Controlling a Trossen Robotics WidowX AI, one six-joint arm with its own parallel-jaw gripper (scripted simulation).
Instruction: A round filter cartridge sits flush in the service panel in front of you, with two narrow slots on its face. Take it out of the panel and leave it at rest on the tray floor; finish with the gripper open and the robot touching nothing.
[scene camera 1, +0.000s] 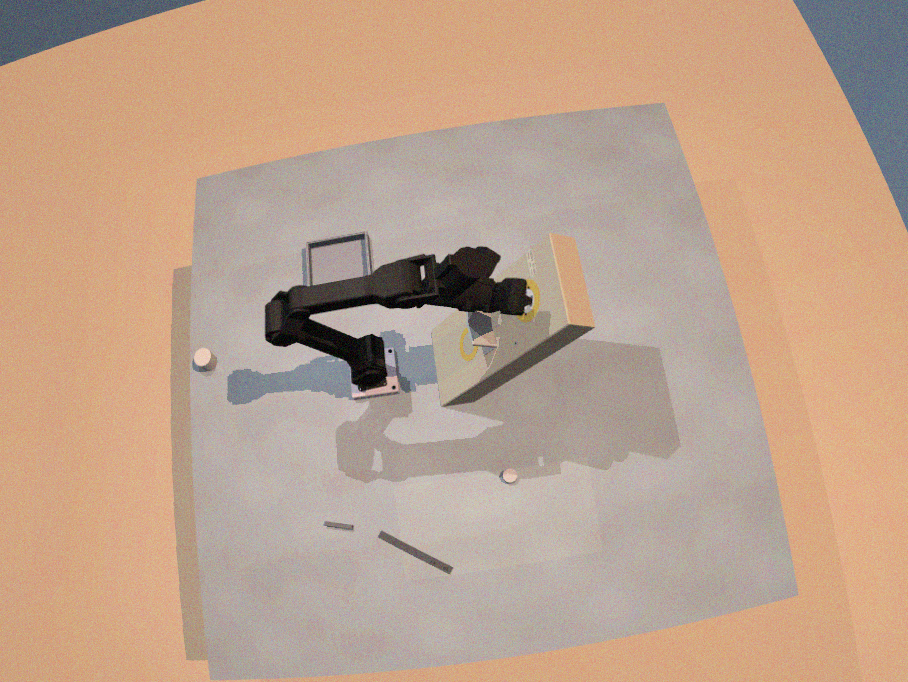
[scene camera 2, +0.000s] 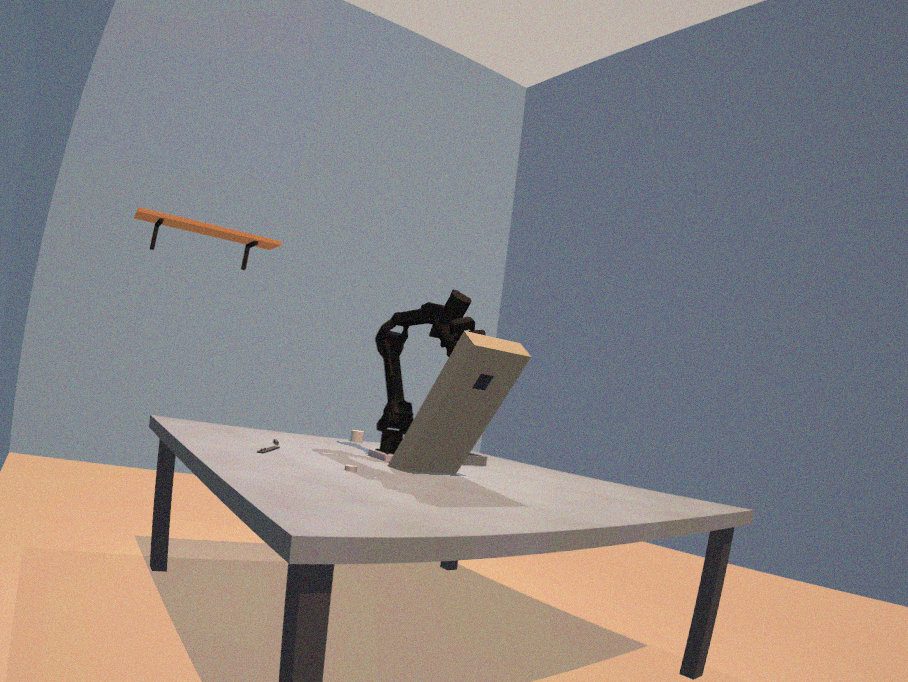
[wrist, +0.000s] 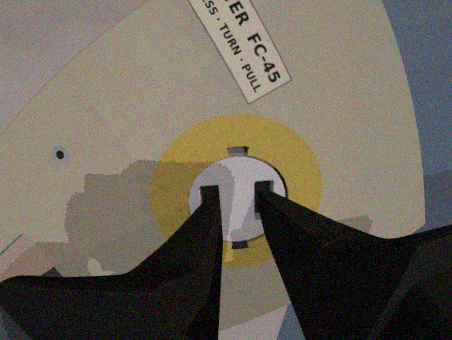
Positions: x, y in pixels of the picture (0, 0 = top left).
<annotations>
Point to a round filter cartridge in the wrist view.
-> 237, 178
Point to a beige service panel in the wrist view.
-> At 106, 152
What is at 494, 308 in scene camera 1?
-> My gripper.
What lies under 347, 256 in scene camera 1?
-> A grey tray.
</annotations>
